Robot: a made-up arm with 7 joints.
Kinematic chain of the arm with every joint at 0, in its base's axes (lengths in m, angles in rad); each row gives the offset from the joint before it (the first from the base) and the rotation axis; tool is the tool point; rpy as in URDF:
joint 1: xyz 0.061 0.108 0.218 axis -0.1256 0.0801 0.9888
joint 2: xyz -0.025 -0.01 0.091 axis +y
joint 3: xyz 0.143 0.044 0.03 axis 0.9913 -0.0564 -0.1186
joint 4: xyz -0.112 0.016 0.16 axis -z
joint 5: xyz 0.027 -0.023 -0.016 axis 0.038 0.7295 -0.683
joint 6: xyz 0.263 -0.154 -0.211 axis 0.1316 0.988 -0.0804
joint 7: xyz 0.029 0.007 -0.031 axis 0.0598 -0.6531 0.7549
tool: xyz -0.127 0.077 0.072 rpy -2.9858 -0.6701 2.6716
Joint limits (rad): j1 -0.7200..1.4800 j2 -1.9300..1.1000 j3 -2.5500..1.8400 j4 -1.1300..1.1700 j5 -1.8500..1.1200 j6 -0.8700..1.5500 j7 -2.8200..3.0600
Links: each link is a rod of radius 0.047 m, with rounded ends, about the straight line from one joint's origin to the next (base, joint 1, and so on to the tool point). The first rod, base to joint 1, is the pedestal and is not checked.
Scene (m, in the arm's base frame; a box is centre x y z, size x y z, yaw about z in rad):
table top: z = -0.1
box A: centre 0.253 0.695 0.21 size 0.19 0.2 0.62 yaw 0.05
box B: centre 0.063 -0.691 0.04 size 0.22 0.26 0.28 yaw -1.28
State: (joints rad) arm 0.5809 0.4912 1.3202 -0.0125 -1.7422 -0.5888 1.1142
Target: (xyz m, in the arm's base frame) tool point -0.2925 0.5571 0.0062
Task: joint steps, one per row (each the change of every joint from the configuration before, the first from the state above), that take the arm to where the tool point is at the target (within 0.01 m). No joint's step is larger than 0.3 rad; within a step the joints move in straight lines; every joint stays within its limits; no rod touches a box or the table.
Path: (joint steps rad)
1: 0.1388 -0.1398 -0.2143 -0.1618 -0.0359 0.0060 0.1266
2: 0.1388 -0.1398 -0.2143 -0.1618 -0.0360 0.0059 0.1266
3: 0.1388 -0.1398 -0.2144 -0.1618 -0.0359 0.0060 0.1266
4: 0.1207 0.2570 -0.1707 0.0145 0.0954 -0.0681 0.0069
5: 0.1207 0.2571 -0.1707 0.0146 0.0955 -0.0680 0.0070
6: 0.1206 0.2570 -0.1708 0.0146 0.0954 -0.0681 0.0070
7: 0.1207 0.2571 -0.1707 0.0145 0.0954 -0.0680 0.0070

